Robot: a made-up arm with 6 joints.
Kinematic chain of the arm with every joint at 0, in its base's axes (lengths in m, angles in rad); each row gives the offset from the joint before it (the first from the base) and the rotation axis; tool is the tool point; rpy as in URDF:
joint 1: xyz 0 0 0.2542 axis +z
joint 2: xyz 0 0 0 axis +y
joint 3: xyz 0.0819 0 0.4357 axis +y
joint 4: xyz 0.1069 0 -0.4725 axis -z
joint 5: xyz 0 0 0 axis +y
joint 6: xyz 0.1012 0 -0.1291 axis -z
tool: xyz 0 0 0 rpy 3.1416 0 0
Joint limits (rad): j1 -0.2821..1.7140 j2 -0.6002..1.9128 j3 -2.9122..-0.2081 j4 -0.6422..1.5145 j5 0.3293..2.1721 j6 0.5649..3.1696
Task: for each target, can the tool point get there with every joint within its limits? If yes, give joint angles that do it. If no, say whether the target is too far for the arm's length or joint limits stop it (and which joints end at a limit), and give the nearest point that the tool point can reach.
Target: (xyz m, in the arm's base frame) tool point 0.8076 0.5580 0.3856
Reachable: yes | joints 0.5812 0.8352 -2.2046 0.2662 1.2278 2.8723
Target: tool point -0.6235 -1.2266 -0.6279
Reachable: no: too far | nearest point -0.1016 -0.1999 -0.1965 | short by 1.230 m
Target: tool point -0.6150 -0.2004 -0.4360
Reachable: no: joint limits stop it (at a limit: joint 2) | nearest point -0.1974 -0.0643 -0.2369 | short by 0.482 m
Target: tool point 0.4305 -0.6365 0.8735
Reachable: no: joint limits stop it (at a limit: joint 1, joint 4, joint 5) | nearest point 0.5400 -0.2586 0.8735 | short by 0.393 m
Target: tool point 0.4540 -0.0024 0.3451
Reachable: yes | joints -0.0198 -0.3943 -0.4564 0.9469 0.7142 1.5523
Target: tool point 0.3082 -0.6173 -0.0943
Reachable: no: joint limits stop it (at a limit: joint 1, joint 4, joint 5) | nearest point 0.4221 -0.2244 -0.0943 | short by 0.409 m
